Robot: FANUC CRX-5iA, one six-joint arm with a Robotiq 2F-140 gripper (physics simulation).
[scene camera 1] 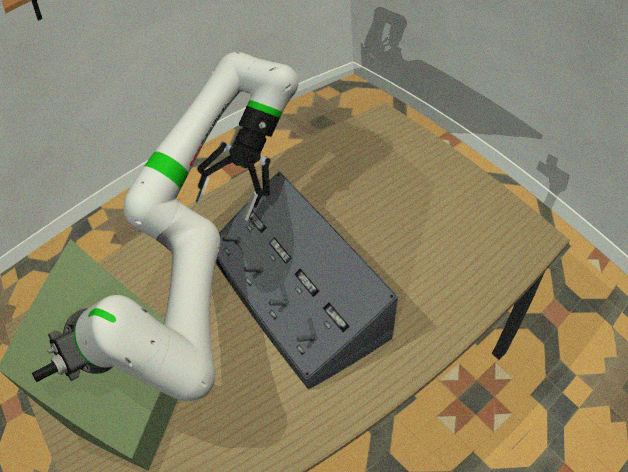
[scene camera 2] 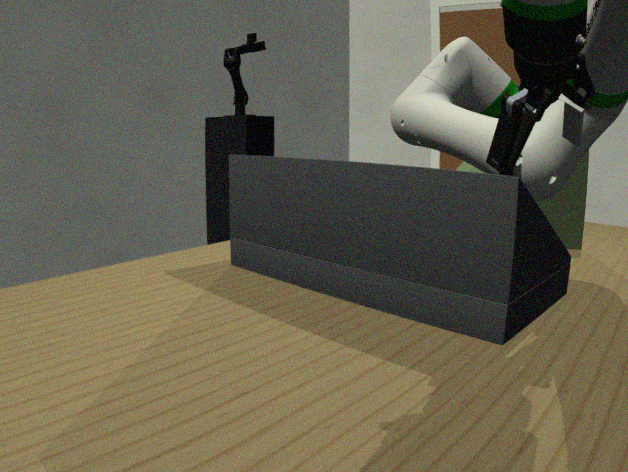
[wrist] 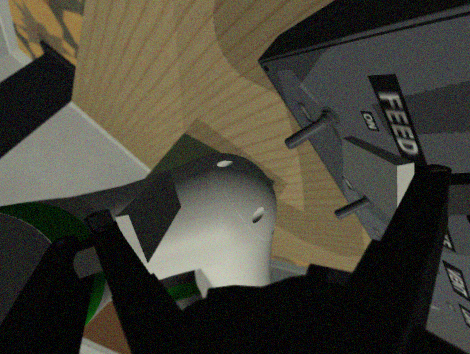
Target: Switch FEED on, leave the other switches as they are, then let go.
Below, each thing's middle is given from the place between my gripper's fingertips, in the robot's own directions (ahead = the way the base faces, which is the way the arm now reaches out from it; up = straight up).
Scene:
My gripper is now 20 mm short of the dark grey switch panel (scene camera 1: 330,292), 220 mm to the left of it and 110 mm above it.

